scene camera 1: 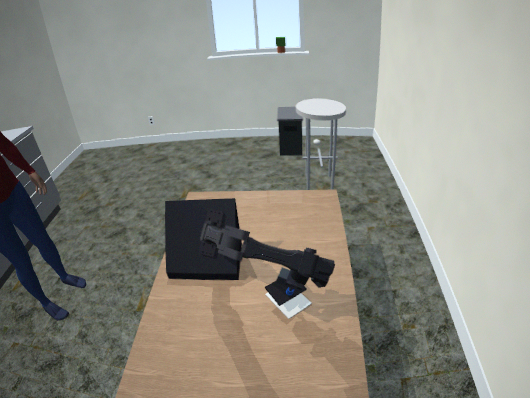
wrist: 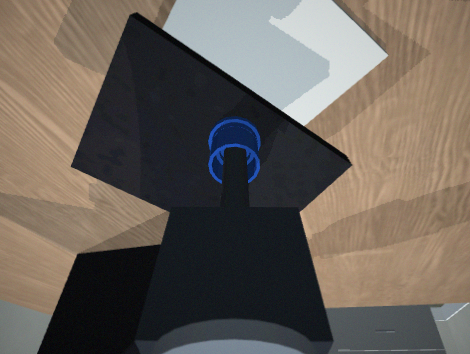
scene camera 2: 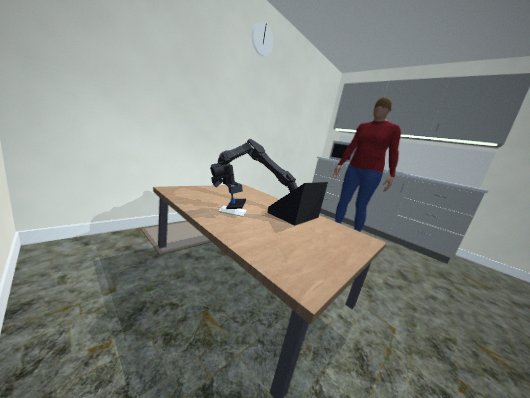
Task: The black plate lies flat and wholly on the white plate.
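The black plate hangs from my blue suction cup, which is shut on its upper face. The white plate lies flat on the table. The black plate is held above the table, a little higher than the white plate, and in scene camera 1 it covers the back part of the white plate. In the wrist view the white plate shows past the black plate's far edge, with the arm's shadow on it. The black plate's underside is hidden.
A big black box with a sloped top stands on the wooden table beside the arm's base. A stool stands behind the table. A person stands at the box's side of the table.
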